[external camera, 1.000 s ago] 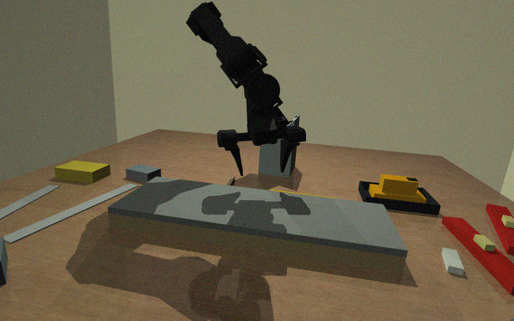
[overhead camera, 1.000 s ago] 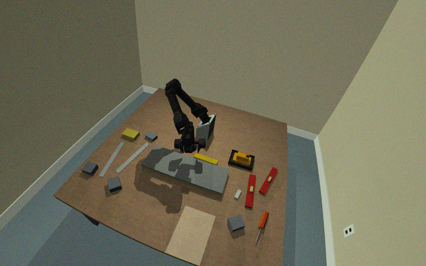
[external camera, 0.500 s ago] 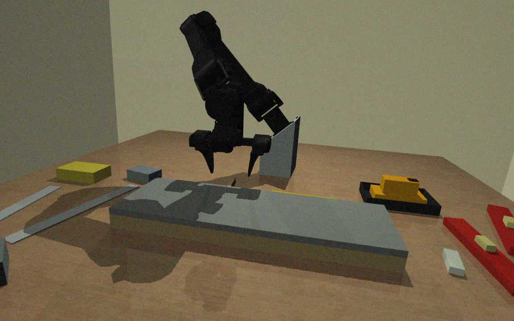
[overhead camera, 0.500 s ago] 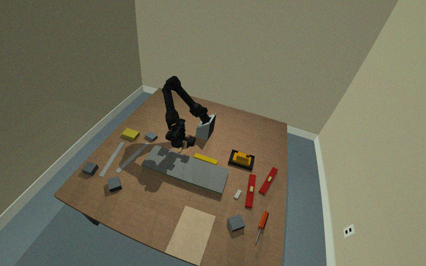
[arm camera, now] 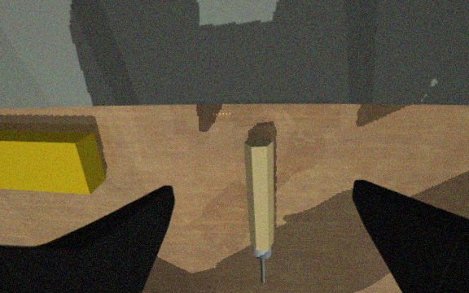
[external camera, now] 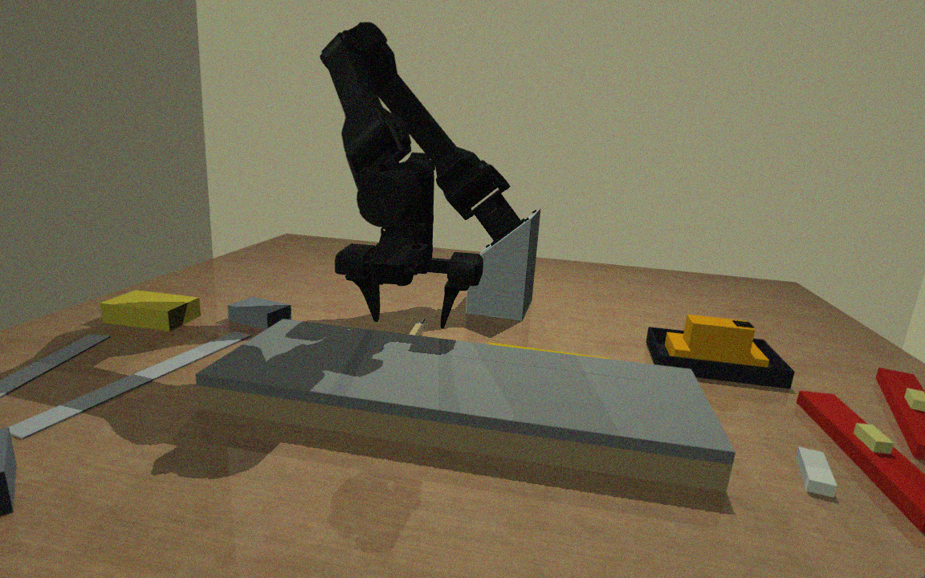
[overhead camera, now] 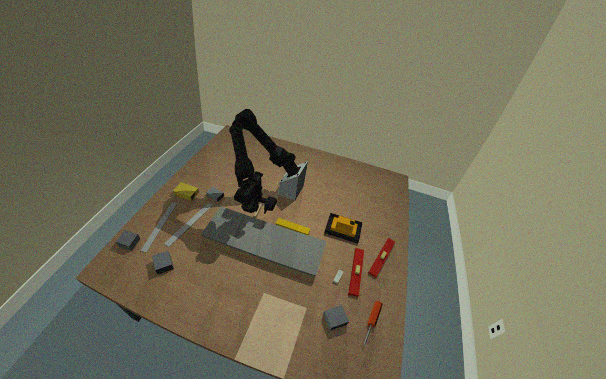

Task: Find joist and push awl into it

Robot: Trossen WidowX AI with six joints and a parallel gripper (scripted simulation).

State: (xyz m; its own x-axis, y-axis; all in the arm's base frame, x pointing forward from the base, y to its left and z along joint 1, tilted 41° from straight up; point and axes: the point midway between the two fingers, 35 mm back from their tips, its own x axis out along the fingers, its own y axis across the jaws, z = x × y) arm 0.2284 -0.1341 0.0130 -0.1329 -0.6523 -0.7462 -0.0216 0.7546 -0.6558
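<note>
Now: the awl 60 mm behind my gripper tip and 30 mm below it. From my gripper tip the other things lie so: thin yellow bar: 10 mm ahead, 190 mm to the left, 30 mm below; then grey block: 40 mm behind, 240 mm to the right, 30 mm below; then yellow block: 390 mm to the right, 20 mm below.
</note>
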